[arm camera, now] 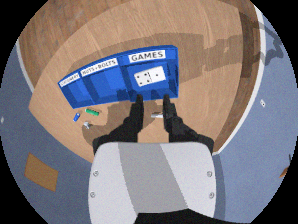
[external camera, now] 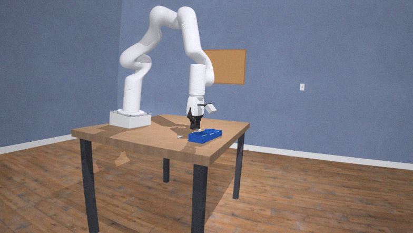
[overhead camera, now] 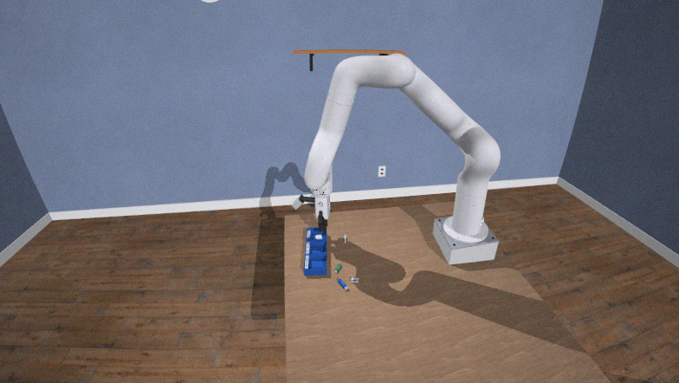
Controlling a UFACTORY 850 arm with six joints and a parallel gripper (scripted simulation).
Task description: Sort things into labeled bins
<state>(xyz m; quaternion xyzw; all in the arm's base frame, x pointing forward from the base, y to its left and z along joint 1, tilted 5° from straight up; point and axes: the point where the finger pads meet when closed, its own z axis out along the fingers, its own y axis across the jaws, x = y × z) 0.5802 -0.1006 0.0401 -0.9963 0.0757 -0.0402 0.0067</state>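
The white bolt is 90 mm behind my hand and 80 mm below it. The rest, counted from my hand: white domino-like tile (70 mm below, 20 mm ahead, 10 mm to the left); then joined blue bins (80 mm to the left, 60 mm below, 30 mm ahead); then green cylinder (180 mm to the left, 80 mm below, 50 mm behind).
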